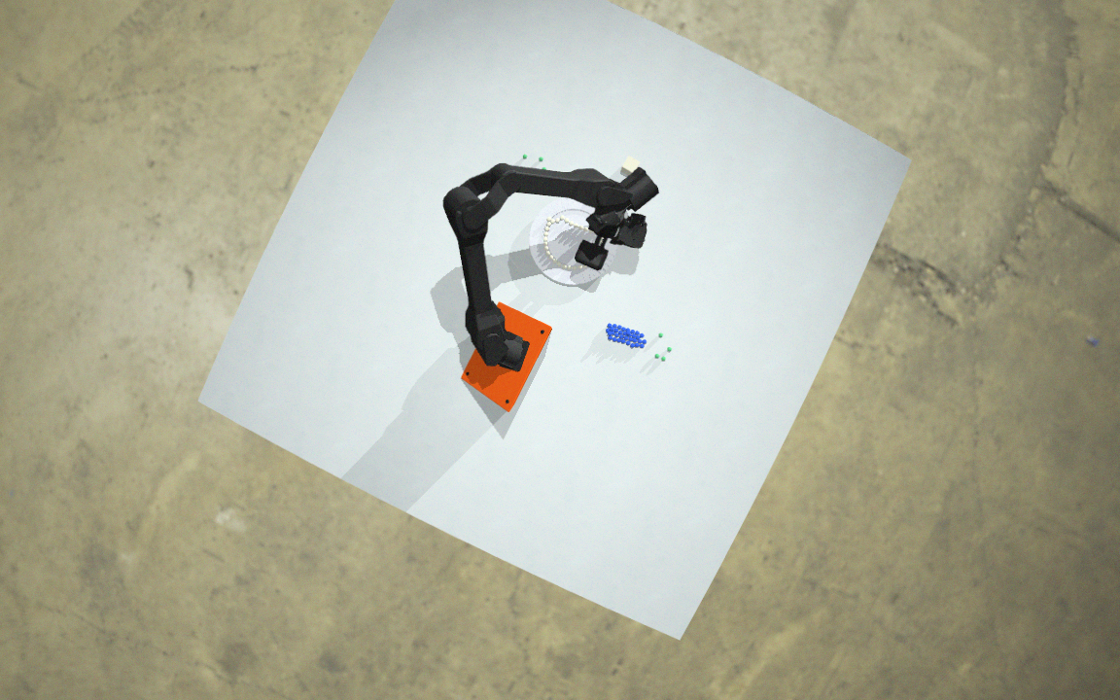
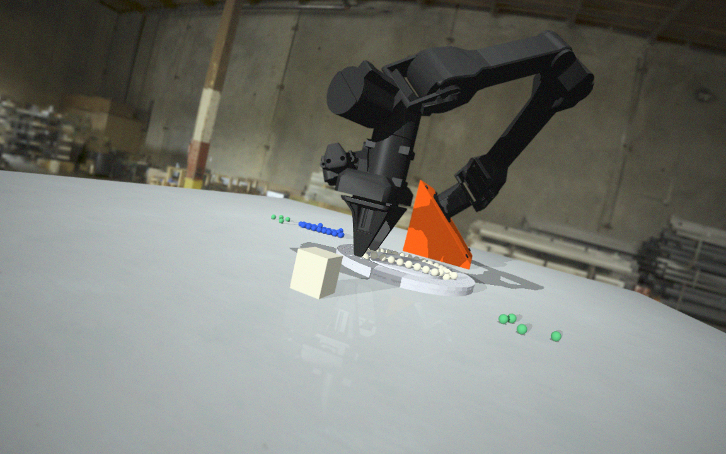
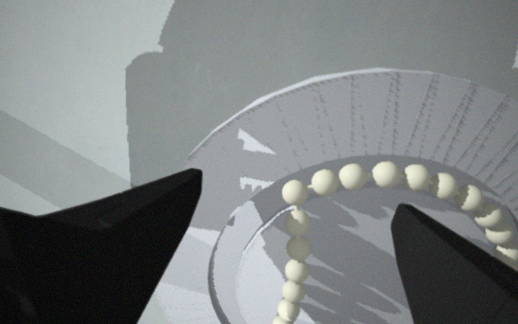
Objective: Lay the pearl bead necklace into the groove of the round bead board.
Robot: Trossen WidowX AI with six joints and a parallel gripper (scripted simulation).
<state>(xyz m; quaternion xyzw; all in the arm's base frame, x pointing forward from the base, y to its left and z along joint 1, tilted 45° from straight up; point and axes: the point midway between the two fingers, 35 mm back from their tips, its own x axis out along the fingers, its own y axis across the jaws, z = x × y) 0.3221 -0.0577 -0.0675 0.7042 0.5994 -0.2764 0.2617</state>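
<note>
The round bead board is 5 cm to the left of my gripper tip, 4 cm behind it and 1 cm below it. From my gripper tip the other things lie so: cream cube (17 cm ahead, 1 cm to the right).
</note>
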